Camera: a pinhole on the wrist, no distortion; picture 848 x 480 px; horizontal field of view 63.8 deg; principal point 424.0 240.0 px. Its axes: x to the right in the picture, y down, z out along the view. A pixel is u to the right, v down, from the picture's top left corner.
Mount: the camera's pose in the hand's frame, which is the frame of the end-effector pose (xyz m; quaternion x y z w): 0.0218 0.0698 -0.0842 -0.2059 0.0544 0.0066 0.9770
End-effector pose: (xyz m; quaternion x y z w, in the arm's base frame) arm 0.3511 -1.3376 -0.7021 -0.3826 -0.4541 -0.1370 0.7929
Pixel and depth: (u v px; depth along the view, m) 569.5 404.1 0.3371
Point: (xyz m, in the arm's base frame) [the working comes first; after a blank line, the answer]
In the camera's frame: 0.0720 0.0812 0.3371

0.4659 -1.0013 -0.6797
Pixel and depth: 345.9 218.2 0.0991
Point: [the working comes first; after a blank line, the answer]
In the camera's frame: -0.0114 -0.0032 0.0991

0.4178 -1.2571 -0.7340
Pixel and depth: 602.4 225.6 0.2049
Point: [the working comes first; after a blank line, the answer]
In the camera's frame: 0.0537 -0.0043 0.2049

0.4274 -1.1543 -0.6649
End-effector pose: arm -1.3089 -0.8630 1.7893 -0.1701 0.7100 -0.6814 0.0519
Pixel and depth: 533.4 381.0 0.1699
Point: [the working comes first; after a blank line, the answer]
In the camera's frame: 0.0273 0.0352 0.1699

-1.3829 -0.9316 1.6284
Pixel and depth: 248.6 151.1 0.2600
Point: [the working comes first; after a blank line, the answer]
In the camera's frame: -0.0669 -0.0339 0.2600

-1.2651 -1.0203 1.6332
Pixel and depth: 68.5 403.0 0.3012
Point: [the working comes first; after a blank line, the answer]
In the camera's frame: -0.1572 0.0721 0.3012

-1.1996 -0.9954 1.5060
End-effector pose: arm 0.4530 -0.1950 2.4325 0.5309 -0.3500 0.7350 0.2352
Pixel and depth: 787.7 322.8 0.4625
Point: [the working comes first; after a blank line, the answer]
In the camera's frame: 0.2469 0.0562 0.4625

0.3086 -0.6191 2.7025
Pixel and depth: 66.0 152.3 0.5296
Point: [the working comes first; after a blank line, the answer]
In the camera's frame: -0.2783 -0.0682 0.5296

0.6372 -0.6817 2.2736
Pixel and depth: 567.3 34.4 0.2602
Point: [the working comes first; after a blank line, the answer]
In the camera's frame: 0.0547 -0.0785 0.2602

0.4547 -0.3997 2.5396
